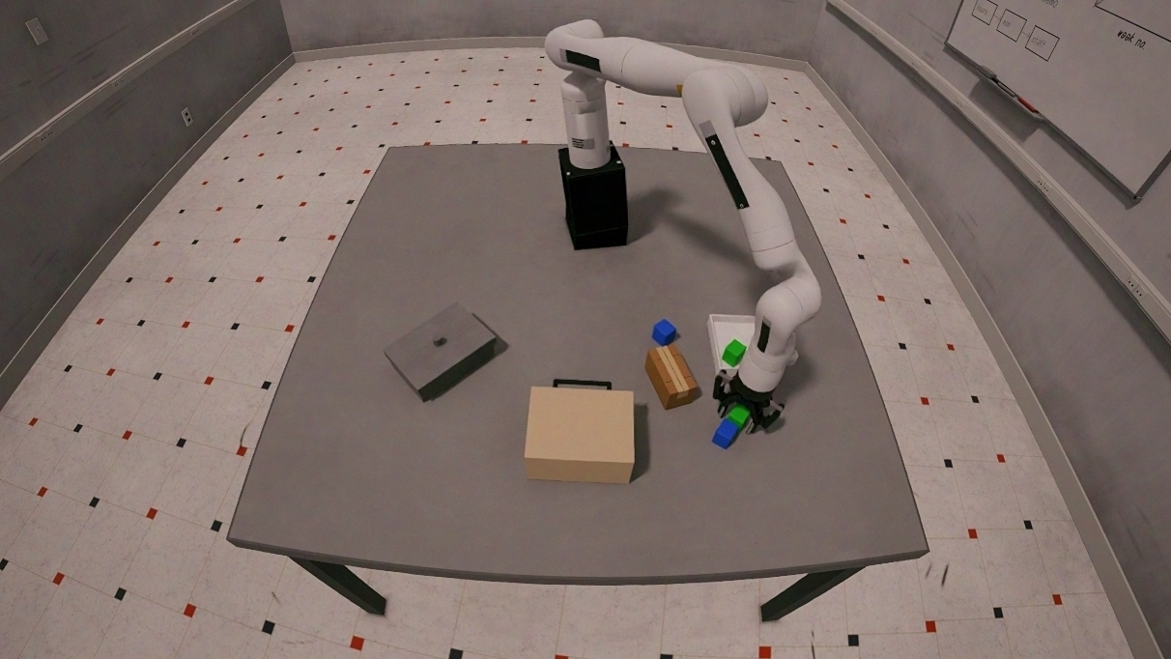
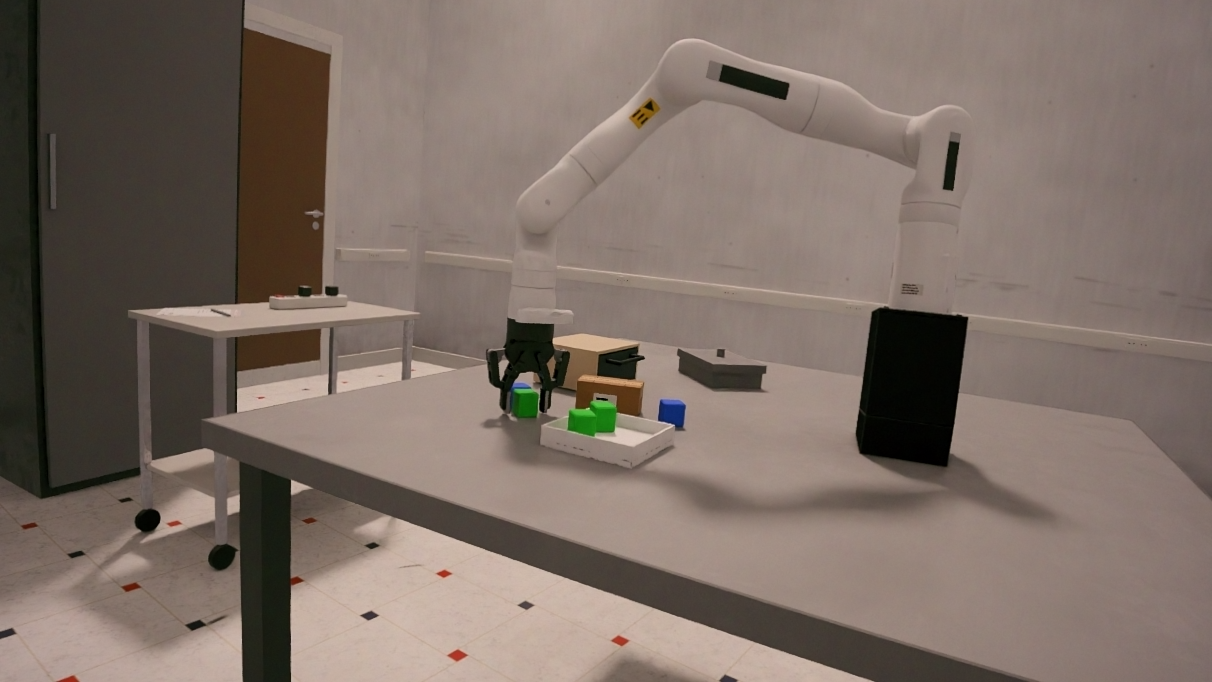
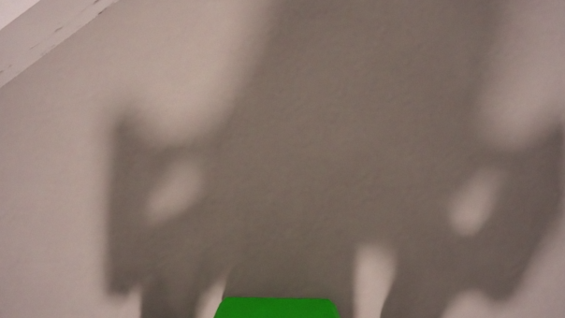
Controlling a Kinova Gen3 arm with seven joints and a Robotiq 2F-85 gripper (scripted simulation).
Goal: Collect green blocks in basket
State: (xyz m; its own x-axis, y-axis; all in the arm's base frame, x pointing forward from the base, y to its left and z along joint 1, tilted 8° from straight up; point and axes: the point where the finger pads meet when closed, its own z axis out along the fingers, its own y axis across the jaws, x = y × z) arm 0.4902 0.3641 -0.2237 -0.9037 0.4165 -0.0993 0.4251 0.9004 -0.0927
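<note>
The white basket is 19 cm behind my hand, 1 cm to the left of it and 1 cm below it. From my hand the other things lie so: light wooden cabinet: 28 cm to the right, 10 cm ahead, 2 cm above; then brown cardboard box: 14 cm to the right, 6 cm behind, 2 cm above; then drawer: 28 cm to the right, 9 cm ahead, 2 cm above.
</note>
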